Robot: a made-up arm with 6 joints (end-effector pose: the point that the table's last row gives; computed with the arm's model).
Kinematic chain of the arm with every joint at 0, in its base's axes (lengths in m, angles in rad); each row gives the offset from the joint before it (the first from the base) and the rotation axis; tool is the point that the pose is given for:
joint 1: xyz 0 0 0.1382 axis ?
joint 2: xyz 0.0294 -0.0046 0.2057 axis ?
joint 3: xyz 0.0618 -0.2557 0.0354 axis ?
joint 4: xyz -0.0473 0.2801 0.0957 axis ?
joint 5: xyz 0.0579 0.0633 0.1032 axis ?
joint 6: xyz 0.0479 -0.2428 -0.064 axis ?
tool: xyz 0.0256 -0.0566 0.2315
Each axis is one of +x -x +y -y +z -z.
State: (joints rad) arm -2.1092 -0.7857 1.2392 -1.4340 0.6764 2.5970
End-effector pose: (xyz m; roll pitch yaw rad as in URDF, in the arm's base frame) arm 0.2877 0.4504 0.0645 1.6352 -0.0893 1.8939
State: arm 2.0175 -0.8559 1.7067 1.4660 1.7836 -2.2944
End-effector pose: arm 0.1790 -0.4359 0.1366 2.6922 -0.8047 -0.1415
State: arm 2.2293 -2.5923 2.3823 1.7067 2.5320 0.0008
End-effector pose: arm 0.1133 0.0947 0.1752 -0.7330 0.3462 1.8471
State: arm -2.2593 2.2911 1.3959 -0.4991 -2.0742 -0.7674
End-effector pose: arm 0.0142 0.2461 -0.1075 1.6223 -0.2111 -2.4600
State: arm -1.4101 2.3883 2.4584 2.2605 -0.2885 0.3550
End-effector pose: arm -0.1185 0.0932 0.5531 -0.5654 -0.5185 0.4663
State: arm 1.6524 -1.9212 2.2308 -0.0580 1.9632 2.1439
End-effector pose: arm -0.1712 -0.2271 0.5391 -0.6351 -0.5844 1.4272
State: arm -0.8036 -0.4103 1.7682 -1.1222 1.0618 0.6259
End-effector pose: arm 0.0872 -0.0949 0.5769 -1.4233 -0.7281 -3.0328
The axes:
joint 1: +x
joint 2: +z
joint 3: -y
joint 4: -x
joint 5: -y
joint 6: +x

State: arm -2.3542 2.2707 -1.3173 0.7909 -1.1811 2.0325
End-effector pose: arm 0.0185 0.0446 -0.4957 3.1088 -0.3727 -0.4281
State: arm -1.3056 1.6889 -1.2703 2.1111 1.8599 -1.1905
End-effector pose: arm -0.1222 0.3147 0.2029 -0.1205 -0.7192 -3.0778
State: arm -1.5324 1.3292 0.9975 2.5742 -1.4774 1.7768
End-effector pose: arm -0.3888 0.2696 0.3253 -0.9547 -0.9007 0.9468
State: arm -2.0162 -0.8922 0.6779 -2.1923 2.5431 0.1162
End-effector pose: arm 0.1789 0.0177 0.0459 -2.7057 -0.2893 -2.2899
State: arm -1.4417 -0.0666 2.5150 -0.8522 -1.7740 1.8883
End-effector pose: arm 0.3117 0.2065 0.4709 0.1739 0.6968 0.6942
